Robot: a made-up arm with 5 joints. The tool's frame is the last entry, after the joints.
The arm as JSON. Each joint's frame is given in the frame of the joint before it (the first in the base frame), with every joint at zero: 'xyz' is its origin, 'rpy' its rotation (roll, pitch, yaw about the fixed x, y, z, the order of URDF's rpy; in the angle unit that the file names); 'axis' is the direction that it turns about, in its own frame. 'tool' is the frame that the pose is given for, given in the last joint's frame.
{
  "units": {
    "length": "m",
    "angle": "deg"
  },
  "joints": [
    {
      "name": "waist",
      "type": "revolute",
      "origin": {
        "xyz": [
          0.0,
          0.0,
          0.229
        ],
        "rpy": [
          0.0,
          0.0,
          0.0
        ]
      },
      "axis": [
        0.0,
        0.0,
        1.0
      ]
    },
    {
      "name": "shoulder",
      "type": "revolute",
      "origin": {
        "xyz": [
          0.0,
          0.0,
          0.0
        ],
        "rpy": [
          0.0,
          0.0,
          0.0
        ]
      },
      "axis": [
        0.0,
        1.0,
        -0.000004
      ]
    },
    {
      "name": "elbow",
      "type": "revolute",
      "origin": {
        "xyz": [
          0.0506,
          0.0,
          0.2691
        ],
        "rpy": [
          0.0,
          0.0,
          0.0
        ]
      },
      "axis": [
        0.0,
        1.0,
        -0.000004
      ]
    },
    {
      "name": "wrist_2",
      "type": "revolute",
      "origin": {
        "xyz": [
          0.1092,
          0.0,
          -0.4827
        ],
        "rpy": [
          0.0,
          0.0,
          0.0
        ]
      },
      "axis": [
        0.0,
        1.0,
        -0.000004
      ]
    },
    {
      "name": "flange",
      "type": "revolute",
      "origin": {
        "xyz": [
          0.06,
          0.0,
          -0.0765
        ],
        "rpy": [
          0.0,
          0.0,
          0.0
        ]
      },
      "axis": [
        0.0,
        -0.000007,
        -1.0
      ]
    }
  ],
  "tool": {
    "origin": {
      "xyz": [
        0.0,
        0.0,
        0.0
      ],
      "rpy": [
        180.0,
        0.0,
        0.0
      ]
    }
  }
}
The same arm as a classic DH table. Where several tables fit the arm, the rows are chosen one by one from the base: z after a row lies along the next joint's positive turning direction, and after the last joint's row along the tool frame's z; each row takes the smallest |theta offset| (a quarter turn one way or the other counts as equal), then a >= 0, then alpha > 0; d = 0 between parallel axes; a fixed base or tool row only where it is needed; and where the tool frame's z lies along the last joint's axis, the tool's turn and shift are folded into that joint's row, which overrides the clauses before.
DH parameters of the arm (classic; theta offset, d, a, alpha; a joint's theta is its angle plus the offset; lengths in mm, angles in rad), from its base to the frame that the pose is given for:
waist: 0.0000 229.0 0.0 -1.5708
shoulder: -1.3849 0.0 273.8 0.0000
elbow: -0.4083 0.0 -494.9 0.0000
wrist_2: -1.3483 0.0 -60.0 1.5708
flange: 3.1416 76.5 0.0 0.0000

